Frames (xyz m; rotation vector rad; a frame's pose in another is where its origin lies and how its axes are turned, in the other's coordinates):
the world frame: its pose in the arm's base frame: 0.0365 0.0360 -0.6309 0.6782 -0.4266 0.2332
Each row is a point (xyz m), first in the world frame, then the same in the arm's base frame.
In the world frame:
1: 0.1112 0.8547 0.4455
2: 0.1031 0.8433 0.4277
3: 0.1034 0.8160 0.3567
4: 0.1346 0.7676 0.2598
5: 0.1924 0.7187 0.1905
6: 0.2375 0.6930 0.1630
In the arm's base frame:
1: -0.2938 0.4020 0.2047
2: -0.2917 0.4044 0.1823
3: -0.2604 0.4298 0.1178
4: -0.1866 0.4583 0.0375
5: -0.0974 0.4703 -0.0118
6: -0.0401 0.4719 -0.0248

